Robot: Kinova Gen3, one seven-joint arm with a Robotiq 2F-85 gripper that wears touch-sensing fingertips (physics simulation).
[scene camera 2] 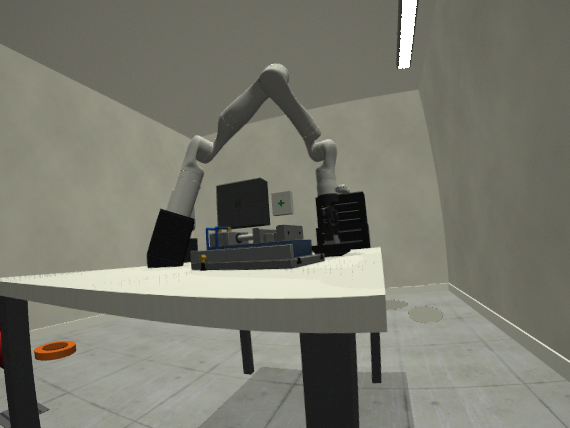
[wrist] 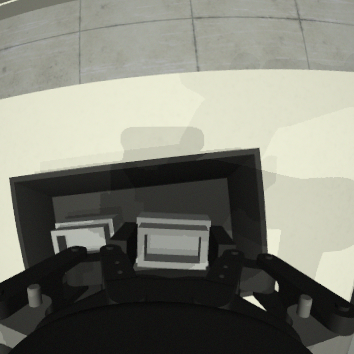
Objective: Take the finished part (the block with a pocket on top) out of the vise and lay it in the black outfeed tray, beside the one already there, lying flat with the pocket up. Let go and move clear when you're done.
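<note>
The finished part, a grey block with a rectangular pocket, is between the fingers with its pocket up. My gripper is shut on it, low at the black outfeed tray. In the wrist view the part appears inside the tray's outline; whether it touches the tray floor cannot be told. The other finished part lies in the tray to the left, pocket up, a small gap away, with the left finger between them. The vise stands on its base in the scene view.
The tray's far wall rises beyond both parts. The vise's base stands on the white table, left of the gripper in the scene view. A black slatted unit shows behind the gripper. A dark cabinet hangs on the back wall.
</note>
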